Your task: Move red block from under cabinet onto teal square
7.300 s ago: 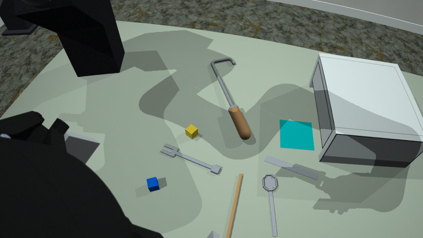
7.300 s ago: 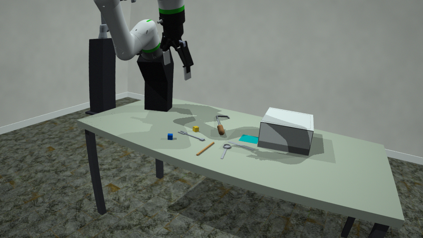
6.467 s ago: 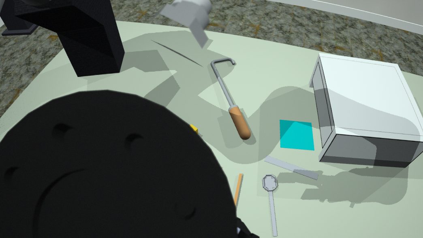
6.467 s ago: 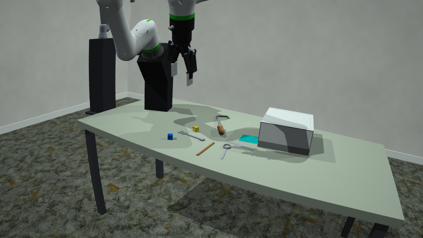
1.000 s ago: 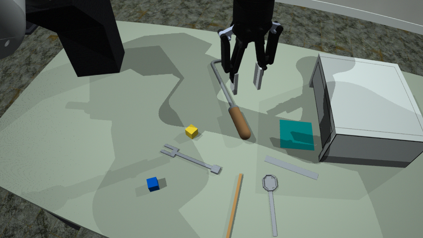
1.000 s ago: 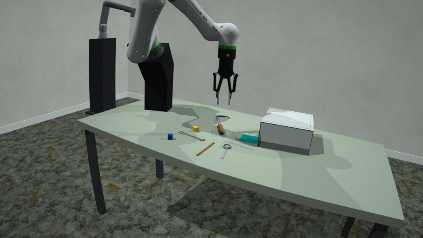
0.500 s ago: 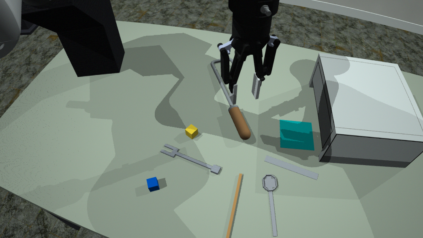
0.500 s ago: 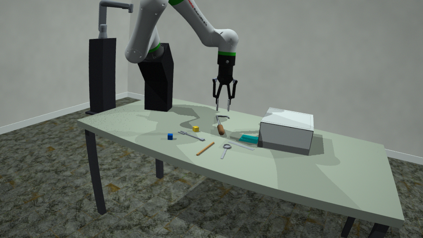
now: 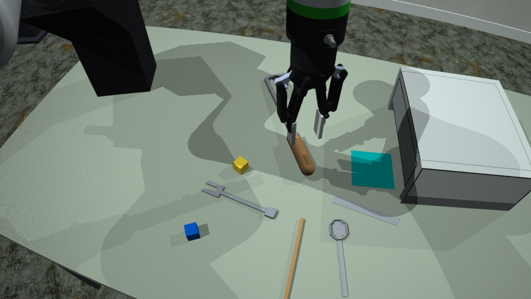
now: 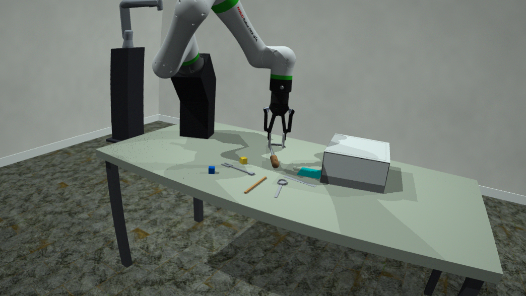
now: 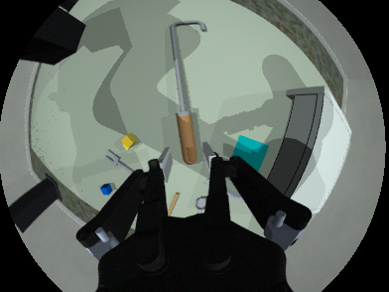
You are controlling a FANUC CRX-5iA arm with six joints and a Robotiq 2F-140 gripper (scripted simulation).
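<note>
The yellow cube lies 140 mm behind my hand, 30 mm to the right of it and 110 mm below it. The rest, counted from my hand: teal square 170 mm ahead, 120 mm below; flat grey bar 140 mm ahead, 110 mm to the right, 120 mm below; grey fork tool 120 mm behind, 120 mm to the right, 120 mm below.
</note>
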